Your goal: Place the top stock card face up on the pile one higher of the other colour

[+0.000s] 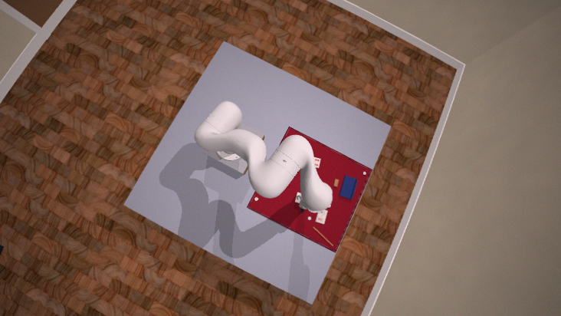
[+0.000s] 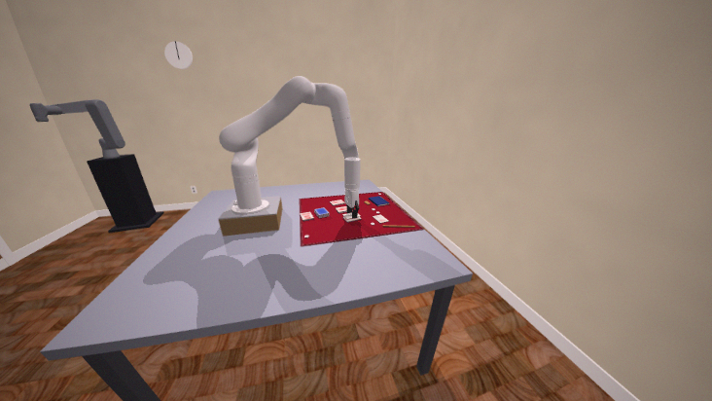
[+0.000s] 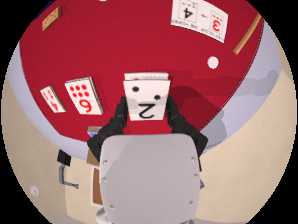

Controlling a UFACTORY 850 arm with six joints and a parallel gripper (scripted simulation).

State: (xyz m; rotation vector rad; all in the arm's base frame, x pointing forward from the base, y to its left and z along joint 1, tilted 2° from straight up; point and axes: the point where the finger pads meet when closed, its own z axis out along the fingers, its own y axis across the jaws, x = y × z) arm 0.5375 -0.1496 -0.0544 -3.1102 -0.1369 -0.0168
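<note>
Right now my hand is 9 cm to the right of the red card cloth, 5 cm above it and 3 cm short of it. Also, from my hand: pencil (20 cm ahead, 18 cm to the right, 3 cm below); then card (24 cm behind, 11 cm to the left, 3 cm below).
</note>
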